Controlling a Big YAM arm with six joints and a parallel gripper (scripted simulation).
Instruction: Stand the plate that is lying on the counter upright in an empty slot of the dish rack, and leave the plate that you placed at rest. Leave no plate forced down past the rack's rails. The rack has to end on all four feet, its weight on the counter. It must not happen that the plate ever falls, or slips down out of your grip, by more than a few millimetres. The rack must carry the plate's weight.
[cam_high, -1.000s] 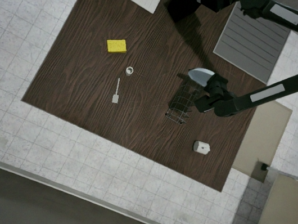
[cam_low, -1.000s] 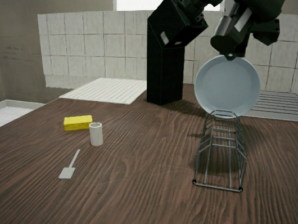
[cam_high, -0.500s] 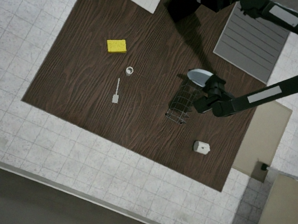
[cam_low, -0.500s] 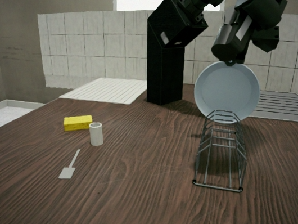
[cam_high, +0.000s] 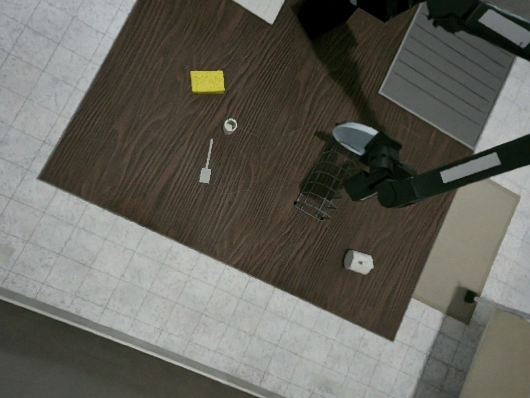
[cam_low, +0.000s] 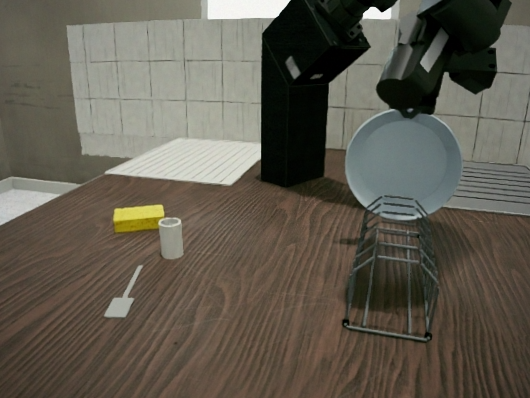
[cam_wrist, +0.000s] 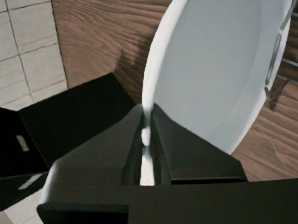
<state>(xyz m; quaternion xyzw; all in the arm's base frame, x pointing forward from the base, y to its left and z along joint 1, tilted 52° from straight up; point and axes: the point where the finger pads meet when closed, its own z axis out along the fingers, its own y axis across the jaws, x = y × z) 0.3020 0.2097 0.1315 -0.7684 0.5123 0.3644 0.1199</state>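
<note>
The plate is 1 cm behind my hand and 9 cm below it. From my hand the other things lie so: white mat 32 cm behind, 72 cm to the right, 25 cm below; then grey draining board 55 cm behind, 12 cm to the left, 25 cm below; then white mug 27 cm ahead, 29 cm to the left, 22 cm below.
</note>
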